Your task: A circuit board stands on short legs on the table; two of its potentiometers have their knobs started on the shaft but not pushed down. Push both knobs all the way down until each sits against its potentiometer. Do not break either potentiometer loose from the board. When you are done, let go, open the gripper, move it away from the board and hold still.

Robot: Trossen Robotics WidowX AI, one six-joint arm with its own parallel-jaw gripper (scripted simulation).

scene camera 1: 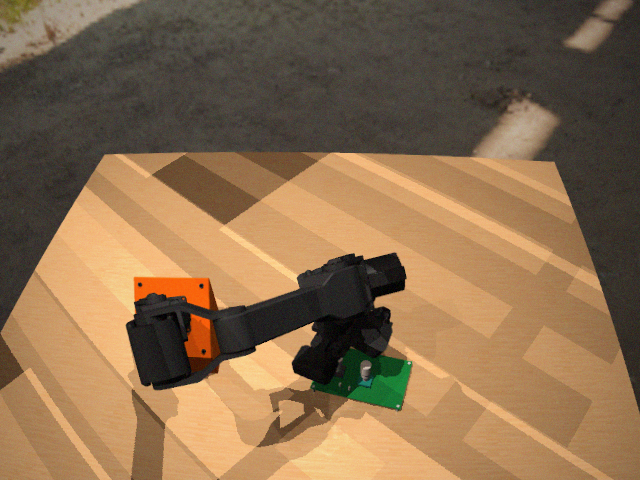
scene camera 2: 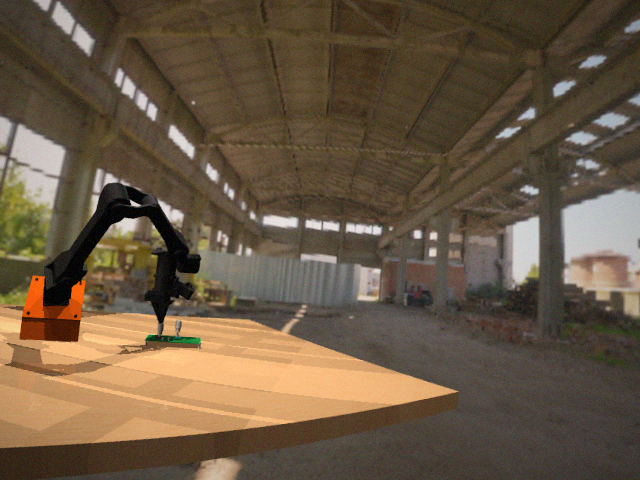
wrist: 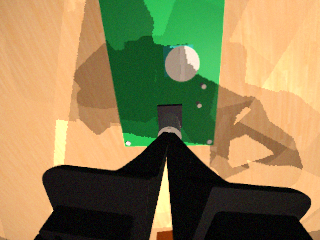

Labels:
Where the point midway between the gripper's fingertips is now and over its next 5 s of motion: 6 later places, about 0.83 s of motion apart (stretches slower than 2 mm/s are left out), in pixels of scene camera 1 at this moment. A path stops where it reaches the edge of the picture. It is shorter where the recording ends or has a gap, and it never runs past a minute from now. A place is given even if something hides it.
My gripper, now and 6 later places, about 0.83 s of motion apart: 337, 357; 337, 358; 337, 352; 340, 344; 349, 345; 359, 347; 367, 350

